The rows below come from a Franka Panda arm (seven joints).
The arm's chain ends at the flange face. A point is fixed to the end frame.
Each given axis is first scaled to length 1.
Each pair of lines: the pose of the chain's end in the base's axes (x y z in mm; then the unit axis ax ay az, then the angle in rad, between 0 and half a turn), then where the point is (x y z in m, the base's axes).
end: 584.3 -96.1 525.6 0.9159 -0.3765 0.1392 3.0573
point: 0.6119 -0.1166 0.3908
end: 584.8 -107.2 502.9 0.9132 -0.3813 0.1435 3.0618
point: 0.6136 -0.1277 0.3683
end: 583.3 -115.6 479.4 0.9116 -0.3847 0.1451 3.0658
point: 0.6127 -0.1359 0.3449
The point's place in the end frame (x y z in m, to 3 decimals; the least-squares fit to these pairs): -0.006 -0.001 0.139
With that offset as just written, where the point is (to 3 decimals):
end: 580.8 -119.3 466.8 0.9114 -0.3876 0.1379 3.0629
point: 0.608 -0.139 0.332
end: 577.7 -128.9 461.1 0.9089 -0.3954 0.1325 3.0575
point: 0.603 -0.149 0.326
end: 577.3 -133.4 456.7 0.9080 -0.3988 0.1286 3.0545
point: 0.602 -0.154 0.321
